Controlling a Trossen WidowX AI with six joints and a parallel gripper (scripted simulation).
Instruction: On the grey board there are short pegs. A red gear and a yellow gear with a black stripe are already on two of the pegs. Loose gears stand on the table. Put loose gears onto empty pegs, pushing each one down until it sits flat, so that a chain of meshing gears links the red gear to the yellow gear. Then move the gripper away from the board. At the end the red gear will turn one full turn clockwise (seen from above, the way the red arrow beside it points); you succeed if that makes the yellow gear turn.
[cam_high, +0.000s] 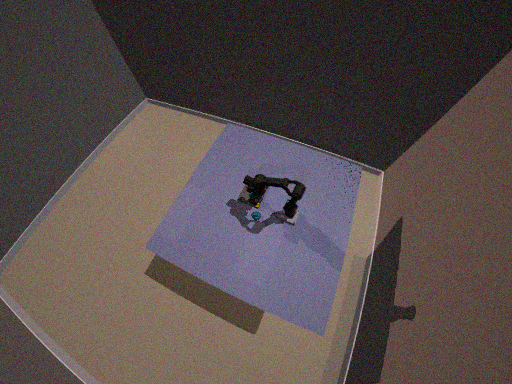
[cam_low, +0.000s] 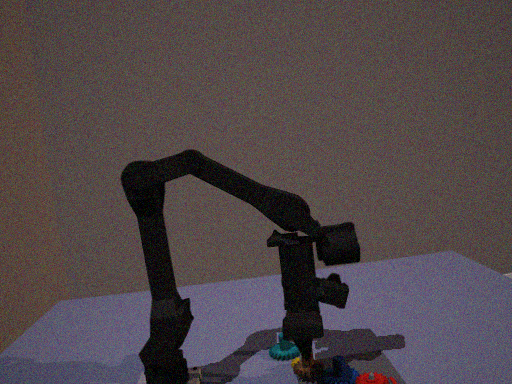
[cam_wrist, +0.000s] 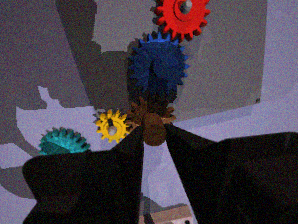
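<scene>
My gripper tip is 4 cm to the right of the yellow gear, 3 cm above it and 1 cm past it. Also, from my gripper tip: red gear: 10 cm ahead, 3 cm to the right, 3 cm below; then blue gear: 5 cm ahead, 3 cm below, 1 cm to the right; then brown gear: 1 cm below.
</scene>
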